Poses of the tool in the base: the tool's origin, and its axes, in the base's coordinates. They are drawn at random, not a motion.
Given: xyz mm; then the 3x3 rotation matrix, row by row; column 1 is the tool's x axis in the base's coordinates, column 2 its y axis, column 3 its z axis. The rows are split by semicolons.
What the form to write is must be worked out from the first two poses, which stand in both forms.
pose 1, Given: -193.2 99.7 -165.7; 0.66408 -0.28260 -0.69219; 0.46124 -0.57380 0.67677; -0.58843 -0.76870 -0.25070
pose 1, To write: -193.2 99.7 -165.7 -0.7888 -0.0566 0.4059 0.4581
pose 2, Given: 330.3 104.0 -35.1; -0.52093 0.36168 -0.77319; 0.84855 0.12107 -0.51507; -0.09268 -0.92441 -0.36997
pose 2, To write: 330.3 104.0 -35.1 -0.4266 -0.7092 0.5074 0.2399
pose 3, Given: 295.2 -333.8 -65.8; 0.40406 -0.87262 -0.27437; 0.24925 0.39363 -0.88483; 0.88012 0.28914 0.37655
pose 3, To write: 295.2 -333.8 -65.8 0.3981 -0.3915 0.3804 0.7373
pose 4, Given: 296.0 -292.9 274.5; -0.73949 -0.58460 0.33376; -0.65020 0.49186 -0.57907; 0.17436 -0.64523 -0.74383
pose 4, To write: 296.0 -292.9 274.5 -0.3579 0.8624 -0.3549 0.0462
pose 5, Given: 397.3 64.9 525.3; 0.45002 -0.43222 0.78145; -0.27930 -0.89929 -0.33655; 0.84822 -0.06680 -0.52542
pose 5, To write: 397.3 64.9 525.3 0.8478 -0.2098 0.4806 0.0795
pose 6, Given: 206.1 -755.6 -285.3; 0.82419 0.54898 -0.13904; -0.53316 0.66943 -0.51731; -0.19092 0.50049 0.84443
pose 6, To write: 206.1 -755.6 -285.3 0.2785 0.0142 -0.2961 0.9135
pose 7, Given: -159.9 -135.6 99.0; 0.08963 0.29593 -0.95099; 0.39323 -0.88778 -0.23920; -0.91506 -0.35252 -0.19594
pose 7, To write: -159.9 -135.6 99.0 -0.7371 -0.2337 0.6329 0.0384
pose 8, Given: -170.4 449.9 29.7; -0.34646 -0.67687 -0.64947; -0.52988 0.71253 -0.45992; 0.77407 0.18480 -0.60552
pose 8, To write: -170.4 449.9 29.7 0.3696 -0.8162 0.0843 0.4360
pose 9, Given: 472.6 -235.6 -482.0; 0.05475 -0.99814 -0.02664; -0.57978 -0.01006 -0.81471; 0.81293 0.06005 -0.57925
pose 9, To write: 472.6 -235.6 -482.0 0.6411 -0.6153 0.3066 0.3411
